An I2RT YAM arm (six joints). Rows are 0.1 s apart.
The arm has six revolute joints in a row. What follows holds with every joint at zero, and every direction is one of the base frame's. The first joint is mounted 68 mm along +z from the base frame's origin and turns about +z. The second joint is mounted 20 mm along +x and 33.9 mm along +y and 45.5 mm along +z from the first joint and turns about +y. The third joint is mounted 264 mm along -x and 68.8 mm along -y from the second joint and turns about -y. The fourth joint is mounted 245 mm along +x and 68.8 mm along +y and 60 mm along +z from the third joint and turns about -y. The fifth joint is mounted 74 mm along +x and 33.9 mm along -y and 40.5 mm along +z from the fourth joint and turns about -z. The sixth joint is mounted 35.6 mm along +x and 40.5 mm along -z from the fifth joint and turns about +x. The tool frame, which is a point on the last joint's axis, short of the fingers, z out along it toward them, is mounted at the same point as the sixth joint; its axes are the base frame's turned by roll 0, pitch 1.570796 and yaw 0 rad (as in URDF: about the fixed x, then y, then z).
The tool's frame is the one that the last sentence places.
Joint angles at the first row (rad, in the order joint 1, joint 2, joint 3, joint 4, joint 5, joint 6):
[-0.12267 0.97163 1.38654 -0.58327 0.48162 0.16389]
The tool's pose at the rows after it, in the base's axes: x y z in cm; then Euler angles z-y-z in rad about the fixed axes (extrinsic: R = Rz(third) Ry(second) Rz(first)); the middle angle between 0 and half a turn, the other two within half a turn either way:
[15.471 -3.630 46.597 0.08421 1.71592 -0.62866]
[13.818 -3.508 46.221 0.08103 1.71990 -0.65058]
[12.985 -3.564 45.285 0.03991 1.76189 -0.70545]
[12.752 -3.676 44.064 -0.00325 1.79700 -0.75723]
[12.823 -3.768 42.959 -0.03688 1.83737 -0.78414]
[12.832 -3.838 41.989 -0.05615 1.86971 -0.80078]
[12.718 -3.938 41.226 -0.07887 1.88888 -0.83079]
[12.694 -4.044 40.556 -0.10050 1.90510 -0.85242]
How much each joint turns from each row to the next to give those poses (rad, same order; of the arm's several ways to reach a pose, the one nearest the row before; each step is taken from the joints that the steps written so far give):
[-0.00018 -0.05474 -0.02130 -0.03062 0.01837 0.00025]
[-0.00139 -0.05415 -0.02372 -0.03691 0.01991 0.00299]
[-0.00081 -0.02721 -0.02262 -0.05991 0.04861 -0.00331]
[-0.00066 -0.01828 -0.03979 -0.02892 0.04450 -0.00447]
[-0.00279 -0.00575 -0.03043 -0.02932 0.01574 0.00368]
[-0.00409 -0.00773 -0.02915 -0.02089 0.00490 0.00920]
[-0.00459 -0.00925 -0.02511 -0.01464 0.01894 0.00329]
[-0.00611 -0.00625 -0.02259 -0.00830 0.00995 -0.00160]

